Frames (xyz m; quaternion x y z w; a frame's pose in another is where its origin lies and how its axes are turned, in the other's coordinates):
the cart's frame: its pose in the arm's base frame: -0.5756 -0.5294 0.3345 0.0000 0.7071 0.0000 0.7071
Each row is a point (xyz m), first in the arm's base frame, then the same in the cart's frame.
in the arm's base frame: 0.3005 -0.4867 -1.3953
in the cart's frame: 1.7298 0.0427 0.8761
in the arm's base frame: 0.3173 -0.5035 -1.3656
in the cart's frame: 1.7001 0.0259 0.8929
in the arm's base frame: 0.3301 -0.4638 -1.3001
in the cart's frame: 1.6346 0.0656 0.9057
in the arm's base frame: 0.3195 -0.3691 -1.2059
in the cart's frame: 1.5404 0.1603 0.8951
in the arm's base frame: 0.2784 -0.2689 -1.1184
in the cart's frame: 1.4529 0.2605 0.8540
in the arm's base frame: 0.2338 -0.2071 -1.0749
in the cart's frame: 1.4094 0.3223 0.8094
